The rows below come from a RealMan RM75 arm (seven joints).
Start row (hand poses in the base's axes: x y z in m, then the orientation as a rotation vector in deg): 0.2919 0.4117 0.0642 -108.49 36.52 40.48
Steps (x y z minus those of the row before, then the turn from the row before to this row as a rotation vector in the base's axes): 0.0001 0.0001 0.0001 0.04 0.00 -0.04; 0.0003 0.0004 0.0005 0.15 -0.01 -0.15; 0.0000 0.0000 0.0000 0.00 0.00 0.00; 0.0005 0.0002 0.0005 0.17 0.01 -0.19; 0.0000 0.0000 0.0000 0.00 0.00 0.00; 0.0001 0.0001 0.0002 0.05 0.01 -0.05; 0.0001 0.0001 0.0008 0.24 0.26 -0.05; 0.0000 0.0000 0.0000 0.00 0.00 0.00; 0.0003 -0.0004 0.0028 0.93 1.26 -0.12; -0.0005 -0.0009 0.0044 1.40 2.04 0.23; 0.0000 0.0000 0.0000 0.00 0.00 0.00; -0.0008 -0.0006 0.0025 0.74 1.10 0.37; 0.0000 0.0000 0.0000 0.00 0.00 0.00; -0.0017 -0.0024 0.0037 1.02 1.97 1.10
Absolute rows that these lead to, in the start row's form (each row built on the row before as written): 0.2920 0.4118 0.0643 -108.44 36.54 40.46; 0.2923 0.4122 0.0648 -108.24 36.60 40.38; 0.2923 0.4122 0.0648 -108.24 36.60 40.38; 0.2928 0.4124 0.0653 -108.00 36.70 40.30; 0.2928 0.4124 0.0653 -108.00 36.70 40.30; 0.2929 0.4125 0.0655 -107.93 36.73 40.29; 0.2930 0.4126 0.0663 -107.62 36.83 40.56; 0.2930 0.4126 0.0663 -107.62 36.83 40.56; 0.2933 0.4122 0.0691 -106.40 37.31 41.90; 0.2928 0.4113 0.0735 -104.68 37.74 44.30; 0.2928 0.4113 0.0735 -104.68 37.74 44.30; 0.2920 0.4107 0.0760 -103.87 37.76 45.75; 0.2920 0.4107 0.0760 -103.87 37.76 45.75; 0.2903 0.4083 0.0797 -102.86 37.56 48.56
